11 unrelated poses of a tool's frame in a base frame.
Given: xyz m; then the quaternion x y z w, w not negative.
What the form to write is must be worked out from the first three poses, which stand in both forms.
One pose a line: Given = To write
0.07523 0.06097 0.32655 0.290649 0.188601 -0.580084 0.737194 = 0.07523 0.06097 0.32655 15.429 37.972 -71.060
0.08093 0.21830 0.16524 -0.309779 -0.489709 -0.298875 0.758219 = 0.08093 0.21830 0.16524 -28.325 -68.092 -23.674
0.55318 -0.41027 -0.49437 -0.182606 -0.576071 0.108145 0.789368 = 0.55318 -0.41027 -0.49437 -56.857 -60.455 50.615
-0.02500 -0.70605 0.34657 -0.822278 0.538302 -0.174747 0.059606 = -0.02500 -0.70605 0.34657 -162.928 -12.898 -68.365
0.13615 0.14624 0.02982 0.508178 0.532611 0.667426 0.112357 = 0.13615 0.14624 0.02982 95.802 -33.963 123.540
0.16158 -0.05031 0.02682 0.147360 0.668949 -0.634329 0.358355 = 0.16158 -0.05031 0.02682 -85.262 41.789 -159.798
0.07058 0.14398 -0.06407 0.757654 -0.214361 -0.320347 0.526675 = 0.07058 0.14398 -0.06407 104.389 15.048 -43.297
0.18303 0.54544 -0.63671 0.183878 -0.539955 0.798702 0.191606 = 0.18303 0.54544 -0.63671 -66.204 -30.043 172.866
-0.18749 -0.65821 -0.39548 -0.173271 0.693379 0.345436 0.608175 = -0.18749 -0.65821 -0.39548 94.602 74.387 138.059
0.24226 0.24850 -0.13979 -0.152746 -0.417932 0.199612 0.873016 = 0.24226 0.24850 -0.13979 -35.670 -41.970 39.829
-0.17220 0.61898 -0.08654 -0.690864 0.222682 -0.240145 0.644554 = -0.17220 0.61898 -0.08654 -93.085 -2.565 -38.161
